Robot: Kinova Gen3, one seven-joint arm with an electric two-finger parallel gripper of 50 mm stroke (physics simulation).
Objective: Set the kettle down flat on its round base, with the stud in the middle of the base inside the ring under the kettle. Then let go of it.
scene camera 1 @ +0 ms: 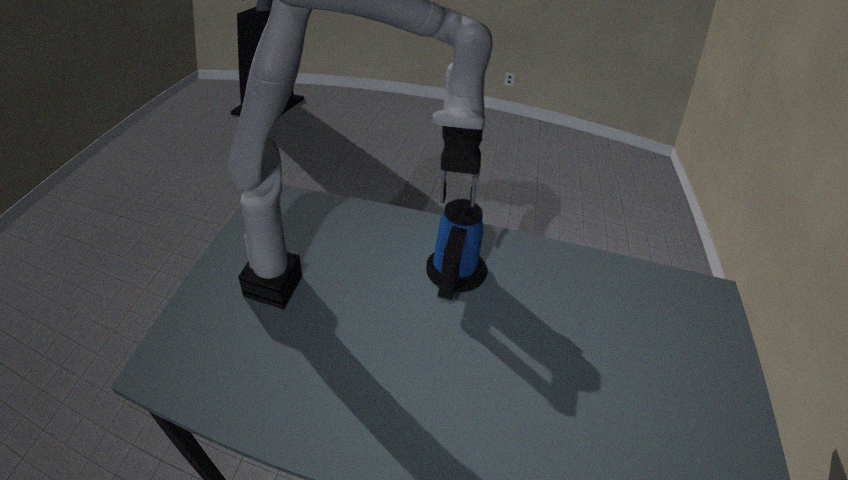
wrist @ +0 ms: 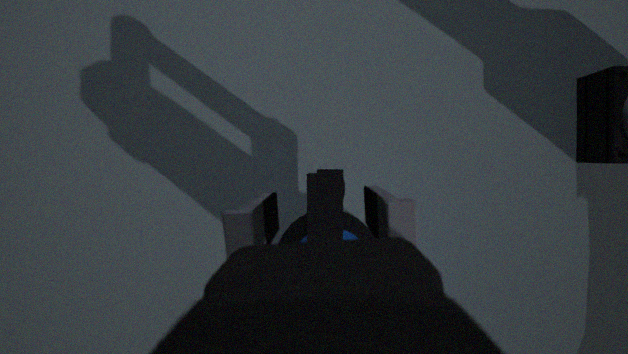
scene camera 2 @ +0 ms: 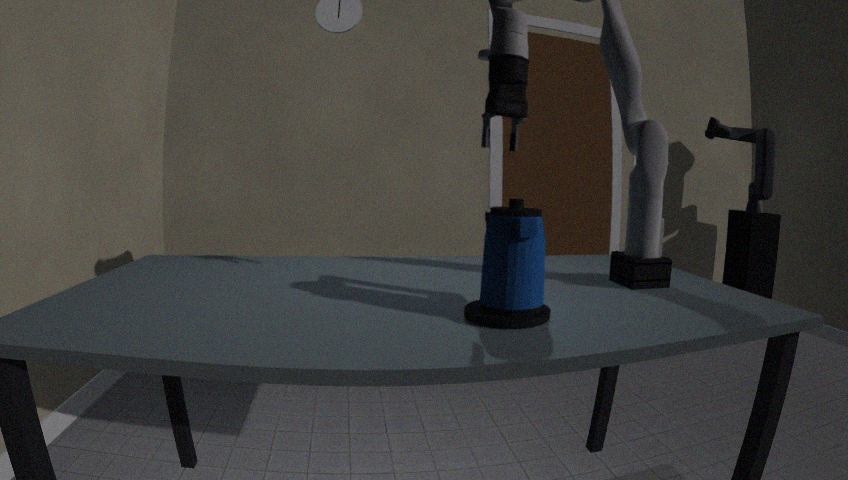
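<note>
The blue kettle stands upright on its black round base and looks level. Its black handle points to the front in scene camera 1; its black lid is on top. The stud and the ring are hidden under the kettle. My gripper is open and empty. In scene camera 2 its fingertips are above the lid, apart from the kettle. In the wrist view the handle shows between and below the fingers.
The grey-blue table carries the kettle base. The arm's black mount stands on the same table, to the left of the kettle in scene camera 1. A black pedestal stands on the floor beyond the table.
</note>
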